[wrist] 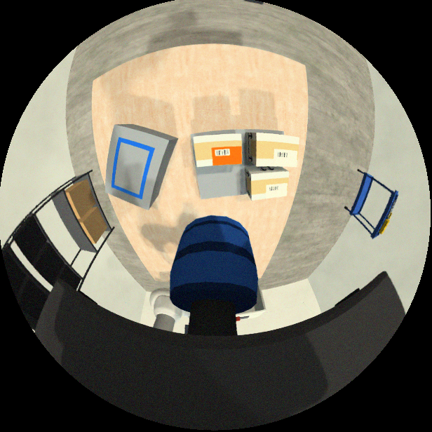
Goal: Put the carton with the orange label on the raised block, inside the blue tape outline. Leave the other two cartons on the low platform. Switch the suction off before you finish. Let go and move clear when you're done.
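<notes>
The carton with the orange label [218,150] stands upright on the back left part of the low grey platform [220,183]. A second carton [275,150] stands to its right, and a third carton [267,183] stands in front of the second. The raised grey block [159,160] is at the left, turned at an angle, with the blue tape outline [136,144] on its top and no carton inside it. My blue suction cup [214,223] is in front of the platform in the view, apart from all three cartons, and carries nothing.
A dark shelf rack with a brown open box [89,211] stands beyond the table's left edge. A blue cart [362,194] stands on the floor at the right. A pale bin [259,304] is partly hidden behind my cup.
</notes>
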